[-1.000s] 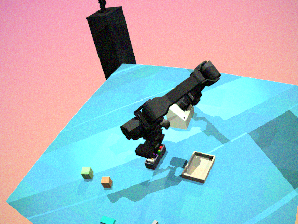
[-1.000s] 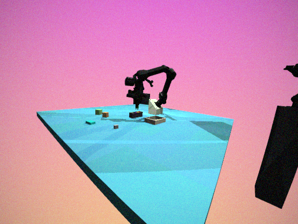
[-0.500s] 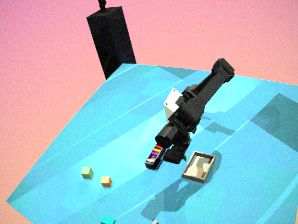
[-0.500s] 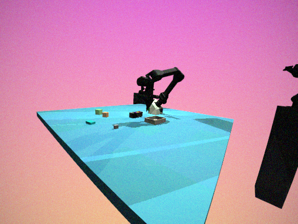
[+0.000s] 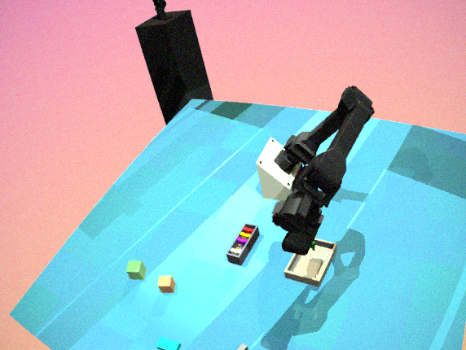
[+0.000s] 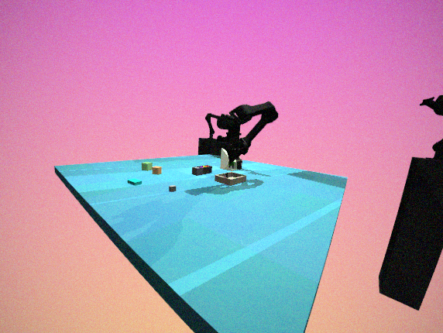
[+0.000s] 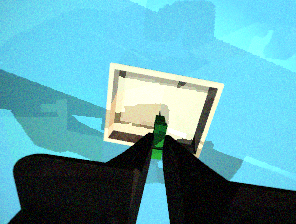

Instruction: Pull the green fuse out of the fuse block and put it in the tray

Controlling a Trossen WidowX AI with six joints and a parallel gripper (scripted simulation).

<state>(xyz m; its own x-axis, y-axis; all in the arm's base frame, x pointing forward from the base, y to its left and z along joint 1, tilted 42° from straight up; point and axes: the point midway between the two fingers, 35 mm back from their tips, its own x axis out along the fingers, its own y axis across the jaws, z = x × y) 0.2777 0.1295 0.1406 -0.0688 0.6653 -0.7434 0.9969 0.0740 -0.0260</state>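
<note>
Now: gripper tip 9 cm above the tray. Also, from my gripper tip: teal slab (38 cm ahead, 22 cm to the right, 9 cm below); then orange cube (22 cm ahead, 33 cm to the right, 8 cm below); then green fuse (1 cm below).
</note>
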